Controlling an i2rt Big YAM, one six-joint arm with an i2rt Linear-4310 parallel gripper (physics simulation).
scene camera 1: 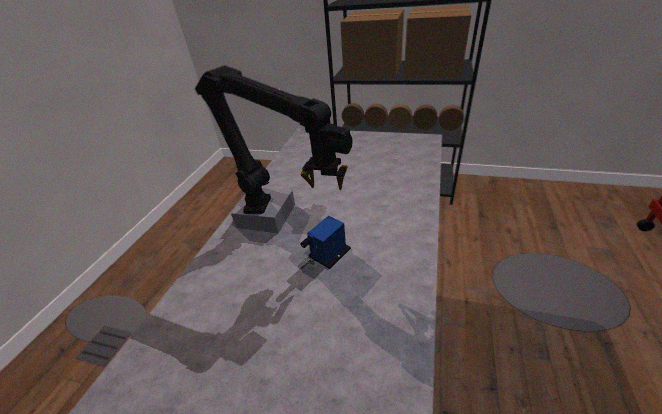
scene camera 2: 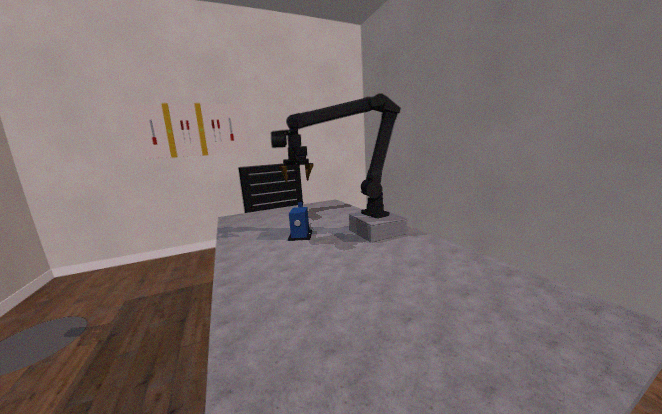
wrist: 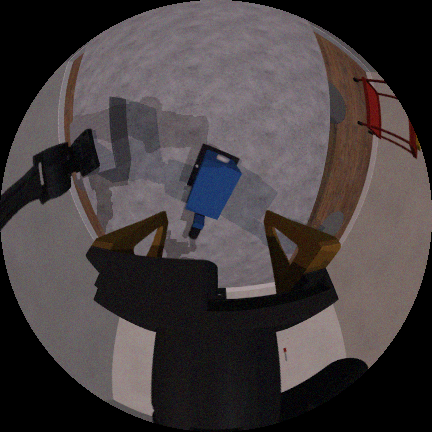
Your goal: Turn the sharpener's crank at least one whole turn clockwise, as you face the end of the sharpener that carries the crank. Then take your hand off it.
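Seen in the pictures: gripper, between the fingertips: (scene camera 1: 326,188) (scene camera 2: 297,181) (wrist: 215,215); arm's base, origin of its link: (scene camera 1: 257,205) (scene camera 2: 374,214) (wrist: 86,152).
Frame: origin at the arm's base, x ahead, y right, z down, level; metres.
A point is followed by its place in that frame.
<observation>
The blue sharpener (scene camera 1: 327,241) {x 0.330, y 0.238, z -0.031 m} (scene camera 2: 299,223) {x 0.346, y 0.128, z 0.000 m} (wrist: 214,189) {x 0.326, y 0.184, z -0.047 m} stands upright on a thin black base on the grey table (scene camera 1: 390,330) {x 0.540, y 0.488, z 0.080 m} (scene camera 2: 380,320) {x 0.436, y -0.488, z 0.081 m} (wrist: 250,75) {x 0.468, y -0.083, z 0.081 m}. A pale round spot marks one end. The crank (scene camera 1: 305,243) {x 0.265, y 0.282, z -0.063 m} (scene camera 2: 300,205) {x 0.280, y 0.243, z -0.054 m} (wrist: 198,221) {x 0.281, y 0.243, z -0.062 m} is at the other end, with a blue arm and a black knob. In scene camera 2 its blue top shows above the body; the rest is hidden. My gripper (scene camera 1: 327,188) {x 0.330, y 0.146, z -0.189 m} (scene camera 2: 297,180) {x 0.330, y 0.146, z -0.189 m} (wrist: 215,215) {x 0.330, y 0.146, z -0.189 m} points down, wide open and empty. It hangs well above the sharpener, touching neither body nor crank. In the wrist view the crank shows between the fingers, nearer the left one.
The arm's grey base block (scene camera 1: 251,223) {x -0.016, y 0.069, z 0.043 m} (scene camera 2: 370,231) {x 0.125, y -0.106, z 0.031 m} stands on the table beside the sharpener. A black shelf unit (scene camera 1: 329,60) with boxes and round pieces stands behind the table. A black slatted panel (scene camera 2: 244,192) stands past the table's far end. A red cart (wrist: 371,107) stands on the floor.
</observation>
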